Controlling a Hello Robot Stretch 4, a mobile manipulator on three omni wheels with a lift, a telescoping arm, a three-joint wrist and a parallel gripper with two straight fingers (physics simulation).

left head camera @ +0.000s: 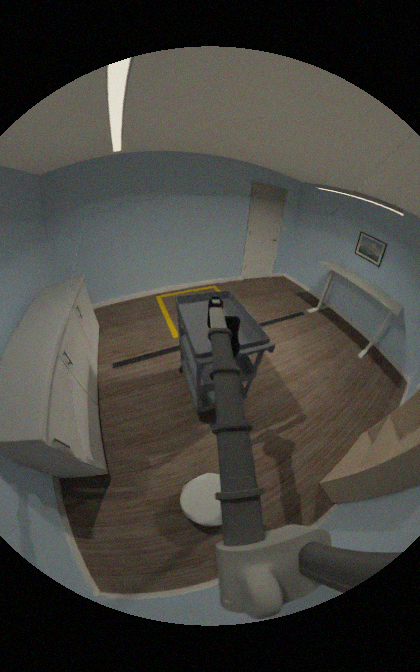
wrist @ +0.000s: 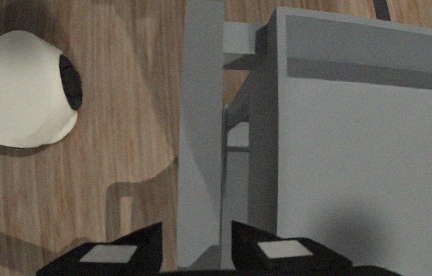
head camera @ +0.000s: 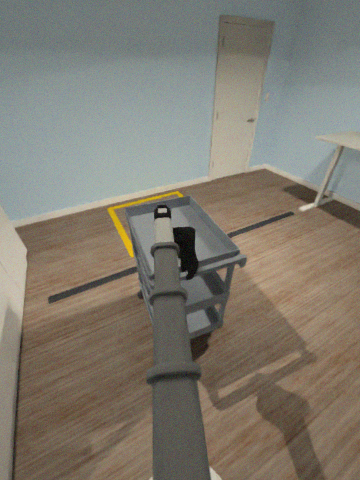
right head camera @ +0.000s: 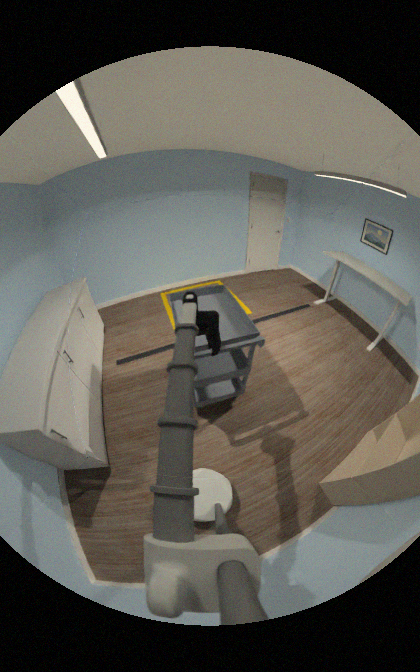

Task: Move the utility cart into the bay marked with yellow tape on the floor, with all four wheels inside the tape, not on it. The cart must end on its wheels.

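Places are measured from the robot's base along level axes (x ahead, y left, z up), in centimetres.
Pixels of known places: gripper, between the fingertips: (wrist: 197, 240) (head camera: 186, 276) (right head camera: 212, 351); robot's base, origin of its link: (left head camera: 209, 498) (right head camera: 203, 493).
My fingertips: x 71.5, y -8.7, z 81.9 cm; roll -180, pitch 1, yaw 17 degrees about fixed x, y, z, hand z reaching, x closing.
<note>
For each thing: its middle in the pictures, then the offset to it from my fingertips. "spot": a spot on its surface instead. Level surfaces: height alone.
- cart's handle bar, a spot on its surface: (wrist: 201, 125) spot: dx -1.9, dy +7.1, dz +1.7 cm
- dark strip, a spot on its surface: (head camera: 90, 286) (right head camera: 143, 355) spot: dx +69.7, dy +79.0, dz -83.6 cm
- white table, height of its surface: dz +10.4 cm
The grey utility cart (head camera: 205, 220) (left head camera: 245, 320) (right head camera: 232, 320) (wrist: 350, 150) stands upright, its far end toward the yellow tape (head camera: 119, 227) (left head camera: 167, 317) (right head camera: 241, 303). The tape's near part is hidden behind the cart. Most wheels are hidden; a near wheel (head camera: 200, 345) is on the near side of the dark floor strip. My gripper (head camera: 191, 274) (right head camera: 215, 351) (wrist: 197, 240) points down at the cart's near end. It is partly open. In the wrist view the cart's handle bar (wrist: 201, 125) runs between the fingertips, with a gap on each side. Whether the tips reach down beside the bar is unclear.
The dark strip (head camera: 90, 286) (left head camera: 145, 357) (right head camera: 145, 354) crosses the floor under the cart. A white cabinet (left head camera: 30, 345) (right head camera: 35, 345) stands left, a white table (head camera: 345, 140) right. A tan stepped object (left head camera: 370, 470) is at the lower right. My white base (wrist: 30, 90) is behind the cart.
</note>
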